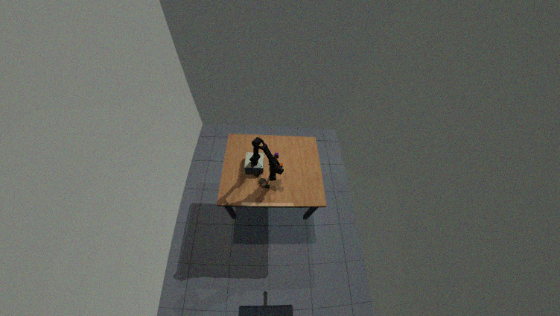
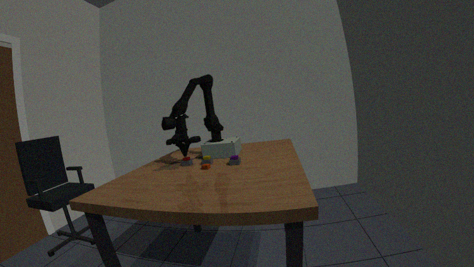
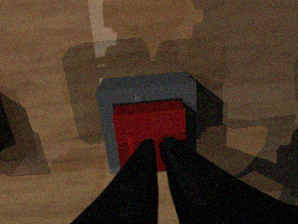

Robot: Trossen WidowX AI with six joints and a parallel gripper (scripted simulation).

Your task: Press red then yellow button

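Right now my gripper tip is 12 cm to the right of the yellow button, 1 cm past it and 1 cm above it. Round my gripper tip: red button: 1 cm below; then purple button: 28 cm to the left, 1 cm below, 1 cm ahead; then orange block: 16 cm to the left, 8 cm ahead, 4 cm below.
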